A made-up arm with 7 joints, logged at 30 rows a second.
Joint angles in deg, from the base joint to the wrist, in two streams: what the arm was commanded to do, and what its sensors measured. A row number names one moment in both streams.
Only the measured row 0 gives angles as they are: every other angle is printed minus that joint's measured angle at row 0.
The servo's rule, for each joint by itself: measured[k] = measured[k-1] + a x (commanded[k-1-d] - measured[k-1]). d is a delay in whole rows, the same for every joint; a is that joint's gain. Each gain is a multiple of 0.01, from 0.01 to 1. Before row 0 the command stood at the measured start. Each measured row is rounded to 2 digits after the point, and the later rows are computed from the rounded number. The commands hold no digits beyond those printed.
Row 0, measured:
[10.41 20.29 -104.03 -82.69 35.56 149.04 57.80]
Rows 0 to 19, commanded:
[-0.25 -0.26 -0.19 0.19 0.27 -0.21 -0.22]
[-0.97 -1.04 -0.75 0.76 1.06 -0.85 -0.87]
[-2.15 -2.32 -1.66 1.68 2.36 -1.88 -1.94]
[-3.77 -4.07 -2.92 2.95 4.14 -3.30 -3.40]
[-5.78 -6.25 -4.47 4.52 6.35 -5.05 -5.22]
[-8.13 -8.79 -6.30 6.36 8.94 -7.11 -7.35]
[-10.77 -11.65 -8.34 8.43 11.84 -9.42 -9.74]
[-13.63 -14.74 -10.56 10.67 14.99 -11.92 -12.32]
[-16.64 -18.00 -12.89 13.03 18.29 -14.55 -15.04]
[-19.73 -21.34 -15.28 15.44 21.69 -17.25 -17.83]
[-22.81 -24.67 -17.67 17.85 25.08 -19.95 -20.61]
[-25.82 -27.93 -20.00 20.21 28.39 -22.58 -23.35]
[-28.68 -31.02 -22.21 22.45 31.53 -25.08 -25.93]
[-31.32 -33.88 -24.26 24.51 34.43 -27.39 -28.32]
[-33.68 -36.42 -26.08 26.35 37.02 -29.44 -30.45]
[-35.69 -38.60 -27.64 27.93 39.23 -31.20 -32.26]
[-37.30 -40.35 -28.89 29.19 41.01 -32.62 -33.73]
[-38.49 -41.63 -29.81 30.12 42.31 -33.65 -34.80]
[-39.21 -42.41 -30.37 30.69 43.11 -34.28 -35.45]
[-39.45 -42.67 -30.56 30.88 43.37 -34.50 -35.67]
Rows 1 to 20, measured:
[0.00 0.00 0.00 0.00 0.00 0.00 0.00]
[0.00 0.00 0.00 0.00 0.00 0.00 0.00]
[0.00 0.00 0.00 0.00 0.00 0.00 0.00]
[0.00 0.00 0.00 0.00 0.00 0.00 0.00]
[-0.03 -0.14 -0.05 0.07 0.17 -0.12 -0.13]
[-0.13 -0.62 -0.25 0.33 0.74 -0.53 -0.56]
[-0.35 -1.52 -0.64 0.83 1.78 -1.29 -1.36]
[-0.73 -2.87 -1.28 1.61 3.29 -2.42 -2.54]
[-1.29 -4.66 -2.17 2.69 5.25 -3.89 -4.09]
[-2.04 -6.85 -3.33 4.05 7.61 -5.69 -5.98]
[-3.00 -9.39 -4.73 5.67 10.32 -7.78 -8.16]
[-4.17 -12.23 -6.36 7.52 13.31 -10.10 -10.57]
[-5.54 -15.29 -8.19 9.56 16.50 -12.59 -13.16]
[-7.10 -18.50 -10.18 11.74 19.82 -15.20 -15.87]
[-8.83 -21.77 -12.28 14.00 23.19 -17.86 -18.62]
[-10.70 -25.03 -14.44 16.30 26.52 -20.50 -21.36]
[-12.68 -28.20 -16.62 18.58 29.73 -23.06 -24.01]
[-14.73 -31.21 -18.76 20.77 32.74 -25.48 -26.51]
[-16.81 -33.97 -20.81 22.83 35.48 -27.70 -28.80]
[-18.89 -36.42 -22.72 24.72 37.88 -29.66 -30.81]
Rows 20 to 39, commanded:
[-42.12 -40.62 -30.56 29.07 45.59 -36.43 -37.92]
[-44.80 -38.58 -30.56 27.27 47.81 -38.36 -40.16]
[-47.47 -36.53 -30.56 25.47 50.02 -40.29 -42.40]
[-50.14 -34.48 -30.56 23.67 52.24 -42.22 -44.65]
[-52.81 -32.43 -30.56 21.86 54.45 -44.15 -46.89]
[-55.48 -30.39 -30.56 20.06 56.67 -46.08 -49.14]
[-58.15 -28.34 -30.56 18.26 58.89 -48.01 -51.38]
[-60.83 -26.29 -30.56 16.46 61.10 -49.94 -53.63]
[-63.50 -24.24 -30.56 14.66 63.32 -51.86 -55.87]
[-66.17 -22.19 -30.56 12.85 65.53 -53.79 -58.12]
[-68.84 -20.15 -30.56 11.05 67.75 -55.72 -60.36]
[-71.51 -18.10 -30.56 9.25 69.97 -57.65 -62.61]
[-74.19 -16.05 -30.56 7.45 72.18 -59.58 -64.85]
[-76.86 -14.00 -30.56 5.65 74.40 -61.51 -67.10]
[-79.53 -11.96 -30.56 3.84 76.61 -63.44 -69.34]
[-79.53 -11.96 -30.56 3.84 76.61 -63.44 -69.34]
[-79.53 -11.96 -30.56 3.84 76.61 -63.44 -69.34]
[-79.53 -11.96 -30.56 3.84 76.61 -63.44 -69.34]
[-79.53 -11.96 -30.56 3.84 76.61 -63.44 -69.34]
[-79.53 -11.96 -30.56 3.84 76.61 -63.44 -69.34]
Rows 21 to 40, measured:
[-20.92 -38.50 -24.45 26.37 39.88 -31.32 -32.50]
[-22.85 -40.16 -25.95 27.76 41.44 -32.62 -33.83]
[-24.65 -41.35 -27.19 28.84 42.51 -33.55 -34.77]
[-26.28 -42.05 -28.13 29.59 43.06 -34.08 -35.29]
[-28.02 -41.29 -28.81 29.40 44.68 -35.40 -36.82]
[-29.87 -39.85 -29.30 28.61 46.68 -37.06 -38.76]
[-31.81 -38.09 -29.65 27.45 48.82 -38.87 -40.87]
[-33.83 -36.18 -29.90 26.05 51.01 -40.75 -43.06]
[-35.92 -34.19 -30.08 24.50 53.21 -42.65 -45.28]
[-38.07 -32.18 -30.21 22.86 55.42 -44.57 -47.52]
[-40.28 -30.14 -30.31 21.16 57.64 -46.50 -49.76]
[-42.54 -28.10 -30.38 19.42 59.85 -48.43 -52.00]
[-44.85 -26.05 -30.43 17.66 62.07 -50.35 -54.24]
[-47.20 -24.00 -30.47 15.88 64.28 -52.28 -56.49]
[-49.58 -21.96 -30.50 14.09 66.50 -54.21 -58.73]
[-51.99 -19.91 -30.52 12.30 68.72 -56.14 -60.98]
[-54.43 -17.86 -30.53 10.51 70.93 -58.07 -63.22]
[-56.90 -15.81 -30.54 8.71 73.15 -60.00 -65.47]
[-59.39 -13.77 -30.55 6.91 75.36 -61.93 -67.71]
[-61.61 -12.81 -30.55 5.77 76.16 -62.78 -68.66]

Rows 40 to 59, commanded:
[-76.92 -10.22 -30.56 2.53 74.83 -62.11 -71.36]
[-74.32 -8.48 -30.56 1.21 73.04 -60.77 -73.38]
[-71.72 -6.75 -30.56 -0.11 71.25 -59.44 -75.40]
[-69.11 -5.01 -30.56 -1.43 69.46 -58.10 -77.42]
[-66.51 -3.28 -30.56 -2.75 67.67 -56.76 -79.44]
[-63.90 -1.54 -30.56 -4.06 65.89 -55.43 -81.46]
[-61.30 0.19 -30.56 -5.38 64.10 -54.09 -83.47]
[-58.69 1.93 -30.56 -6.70 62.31 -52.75 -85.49]
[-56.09 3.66 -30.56 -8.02 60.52 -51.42 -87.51]
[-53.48 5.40 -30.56 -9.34 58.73 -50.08 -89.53]
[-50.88 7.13 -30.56 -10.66 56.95 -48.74 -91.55]
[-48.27 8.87 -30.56 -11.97 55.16 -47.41 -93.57]
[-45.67 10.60 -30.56 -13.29 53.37 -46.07 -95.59]
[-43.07 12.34 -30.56 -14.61 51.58 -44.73 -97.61]
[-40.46 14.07 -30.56 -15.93 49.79 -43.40 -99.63]
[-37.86 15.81 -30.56 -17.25 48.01 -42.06 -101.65]
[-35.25 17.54 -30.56 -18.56 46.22 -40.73 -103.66]
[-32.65 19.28 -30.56 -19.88 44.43 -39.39 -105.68]
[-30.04 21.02 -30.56 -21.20 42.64 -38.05 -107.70]
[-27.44 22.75 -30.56 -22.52 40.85 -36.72 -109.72]
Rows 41 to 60, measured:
[-63.58 -12.36 -30.55 5.06 76.45 -63.15 -69.05]
[-65.33 -12.15 -30.55 4.61 76.55 -63.31 -69.22]
[-66.89 -12.05 -30.55 4.33 76.59 -63.38 -69.29]
[-68.28 -12.00 -30.55 4.15 76.60 -63.41 -69.32]
[-69.23 -11.06 -30.55 3.55 75.47 -62.68 -70.50]
[-69.79 -9.69 -30.55 2.68 73.91 -61.61 -72.17]
[-70.00 -8.13 -30.55 1.65 72.21 -60.39 -74.04]
[-69.90 -6.48 -30.55 0.51 70.45 -59.11 -76.00]
[-69.53 -4.78 -30.55 -0.70 68.67 -57.79 -78.00]
[-68.91 -3.06 -30.55 -1.94 66.89 -56.47 -80.01]
[-68.07 -1.34 -30.55 -3.21 65.10 -55.14 -82.02]
[-67.04 0.39 -30.55 -4.50 63.31 -53.80 -84.03]
[-65.84 2.12 -30.55 -5.80 61.52 -52.47 -86.05]
[-64.48 3.86 -30.55 -7.11 59.73 -51.13 -88.07]
[-62.98 5.59 -30.55 -8.42 57.95 -49.79 -90.09]
[-61.36 7.33 -30.55 -9.73 56.16 -48.46 -92.11]
[-59.63 9.06 -30.55 -11.05 54.37 -47.12 -94.13]
[-57.81 10.80 -30.55 -12.37 52.58 -45.78 -96.15]
[-55.90 12.53 -30.55 -13.69 50.79 -44.45 -98.17]
[-53.92 14.27 -30.55 -15.01 49.01 -43.11 -100.19]

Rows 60 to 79, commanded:
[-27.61 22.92 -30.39 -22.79 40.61 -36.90 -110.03]
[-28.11 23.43 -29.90 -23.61 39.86 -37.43 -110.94]
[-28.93 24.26 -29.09 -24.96 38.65 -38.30 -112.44]
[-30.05 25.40 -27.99 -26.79 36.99 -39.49 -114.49]
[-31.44 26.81 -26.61 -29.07 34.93 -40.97 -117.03]
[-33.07 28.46 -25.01 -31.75 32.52 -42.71 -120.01]
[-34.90 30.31 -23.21 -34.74 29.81 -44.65 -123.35]
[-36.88 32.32 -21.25 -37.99 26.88 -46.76 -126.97]
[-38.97 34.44 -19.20 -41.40 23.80 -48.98 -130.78]
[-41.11 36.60 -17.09 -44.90 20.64 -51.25 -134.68]
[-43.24 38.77 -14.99 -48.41 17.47 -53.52 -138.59]
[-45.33 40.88 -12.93 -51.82 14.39 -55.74 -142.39]
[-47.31 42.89 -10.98 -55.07 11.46 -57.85 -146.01]
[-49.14 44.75 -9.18 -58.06 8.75 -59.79 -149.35]
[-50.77 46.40 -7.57 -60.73 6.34 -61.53 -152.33]
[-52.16 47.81 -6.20 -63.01 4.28 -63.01 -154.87]
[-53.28 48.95 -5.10 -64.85 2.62 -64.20 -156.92]
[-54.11 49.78 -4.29 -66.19 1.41 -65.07 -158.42]
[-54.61 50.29 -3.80 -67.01 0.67 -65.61 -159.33]
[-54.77 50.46 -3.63 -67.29 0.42 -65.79 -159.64]
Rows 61 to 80, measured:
[-51.87 16.00 -30.55 -16.32 47.22 -41.78 -102.20]
[-49.76 17.74 -30.55 -17.64 45.43 -40.44 -104.22]
[-47.59 19.48 -30.55 -18.96 43.64 -39.10 -106.24]
[-45.37 21.21 -30.55 -20.28 41.85 -37.77 -108.26]
[-43.42 22.12 -30.51 -21.21 41.06 -37.28 -109.29]
[-41.74 22.81 -30.34 -22.10 40.29 -37.36 -110.25]
[-40.33 23.58 -29.99 -23.16 39.24 -37.89 -111.52]
[-39.20 24.54 -29.43 -24.50 37.80 -38.79 -113.24]
[-38.35 25.74 -28.64 -26.19 35.96 -40.01 -115.44]
[-37.77 27.18 -27.62 -28.25 33.76 -41.52 -118.09]
[-37.45 28.84 -26.39 -30.65 31.23 -43.27 -121.14]
[-37.39 30.68 -24.95 -33.37 28.45 -45.22 -124.52]
[-37.56 32.67 -23.34 -36.34 25.47 -47.33 -128.15]
[-37.95 34.75 -21.59 -39.51 22.38 -49.53 -131.94]
[-38.53 36.88 -19.74 -42.80 19.24 -51.76 -135.80]
[-39.28 39.00 -17.83 -46.14 16.14 -53.99 -139.62]
[-40.16 41.06 -15.91 -49.44 13.14 -56.15 -143.33]
[-41.15 43.02 -14.03 -52.63 10.33 -58.19 -146.82]
[-42.21 44.81 -12.22 -55.63 7.78 -60.06 -150.02]
[-43.30 46.40 -10.53 -58.36 5.54 -61.71 -152.83]

